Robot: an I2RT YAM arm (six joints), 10 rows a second.
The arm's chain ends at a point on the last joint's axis. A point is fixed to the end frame.
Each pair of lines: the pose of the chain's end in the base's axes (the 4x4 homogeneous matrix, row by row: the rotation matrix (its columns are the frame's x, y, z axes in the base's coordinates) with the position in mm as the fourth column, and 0 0 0 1 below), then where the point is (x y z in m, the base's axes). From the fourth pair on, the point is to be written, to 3 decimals.
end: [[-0.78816 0.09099 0.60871 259.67], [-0.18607 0.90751 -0.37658 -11.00], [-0.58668 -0.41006 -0.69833 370.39], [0 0 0 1]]
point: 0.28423 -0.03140 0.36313
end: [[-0.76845 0.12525 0.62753 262.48], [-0.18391 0.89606 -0.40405 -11.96], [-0.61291 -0.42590 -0.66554 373.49], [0 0 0 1]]
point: 0.28688 -0.03299 0.36764
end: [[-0.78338 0.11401 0.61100 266.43], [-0.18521 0.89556 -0.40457 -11.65], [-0.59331 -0.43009 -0.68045 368.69], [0 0 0 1]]
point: 0.29069 -0.03267 0.36227
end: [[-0.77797 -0.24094 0.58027 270.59], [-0.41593 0.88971 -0.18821 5.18], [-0.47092 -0.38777 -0.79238 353.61], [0 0 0 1]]
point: 0.299 -0.007 0.342
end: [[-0.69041 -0.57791 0.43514 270.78], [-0.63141 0.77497 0.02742 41.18], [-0.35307 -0.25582 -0.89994 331.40], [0 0 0 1]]
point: 0.298 0.039 0.314
